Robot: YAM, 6 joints.
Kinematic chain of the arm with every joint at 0, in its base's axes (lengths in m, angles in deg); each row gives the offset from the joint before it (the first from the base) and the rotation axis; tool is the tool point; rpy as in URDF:
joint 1: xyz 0 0 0.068 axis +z
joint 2: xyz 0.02 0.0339 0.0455 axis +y
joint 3: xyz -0.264 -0.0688 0 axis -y
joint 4: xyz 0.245 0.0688 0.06 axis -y
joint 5: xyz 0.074 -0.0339 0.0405 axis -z
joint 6: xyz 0.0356 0 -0.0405 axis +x
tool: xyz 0 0 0 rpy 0 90 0
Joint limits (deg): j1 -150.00..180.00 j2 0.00..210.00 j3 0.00..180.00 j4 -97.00..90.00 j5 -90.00..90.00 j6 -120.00..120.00
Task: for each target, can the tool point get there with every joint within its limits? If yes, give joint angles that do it. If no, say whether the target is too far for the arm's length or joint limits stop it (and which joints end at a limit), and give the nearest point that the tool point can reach.
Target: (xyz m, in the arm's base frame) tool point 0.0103 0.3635 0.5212
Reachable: yes | joints 87.97 95.59 96.58 46.50 -4.17 84.85
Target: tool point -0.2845 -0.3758 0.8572
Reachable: no: too far | nearest point -0.2081 -0.2748 0.6485 | short by 0.244 m
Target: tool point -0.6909 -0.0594 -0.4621
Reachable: no: too far | nearest point -0.5036 -0.0069 -0.2743 | short by 0.270 m
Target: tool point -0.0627 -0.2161 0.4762
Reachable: yes | joints -98.52 66.07 64.50 48.56 57.54 91.59
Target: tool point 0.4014 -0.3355 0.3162
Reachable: yes | joints -36.25 132.66 130.42 -26.55 68.98 -32.47
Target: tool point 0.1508 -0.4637 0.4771
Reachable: yes | joints -69.13 127.64 132.32 43.65 43.02 35.04
